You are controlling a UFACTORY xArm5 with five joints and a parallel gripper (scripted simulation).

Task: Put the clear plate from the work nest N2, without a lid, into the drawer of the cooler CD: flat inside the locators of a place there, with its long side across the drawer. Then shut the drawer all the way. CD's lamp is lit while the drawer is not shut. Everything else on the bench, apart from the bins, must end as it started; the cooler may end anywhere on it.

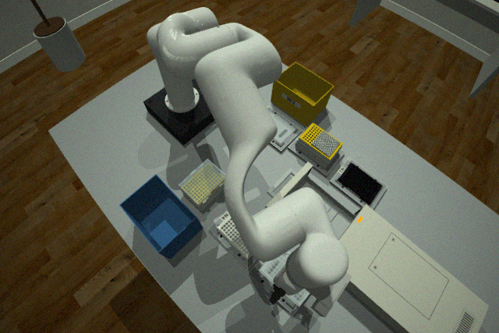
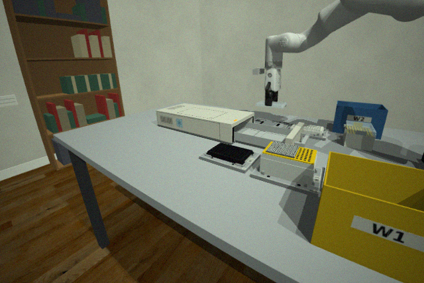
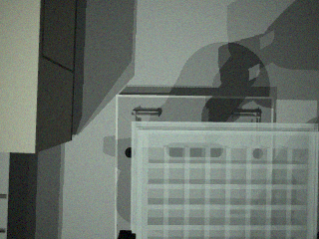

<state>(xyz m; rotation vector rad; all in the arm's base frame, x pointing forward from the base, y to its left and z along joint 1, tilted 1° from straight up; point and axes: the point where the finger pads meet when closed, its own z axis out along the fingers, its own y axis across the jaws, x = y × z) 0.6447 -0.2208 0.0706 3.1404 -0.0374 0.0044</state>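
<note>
My gripper is now 20 cm to the right of the drawer, 8 cm above it and 3 cm past it. Round my hand: cooler CD: 19 cm to the left, 12 cm ahead, 8 cm below; then clear plate: 1 cm below; then white plate: 17 cm behind, 10 cm below, 1 cm to the left.
</note>
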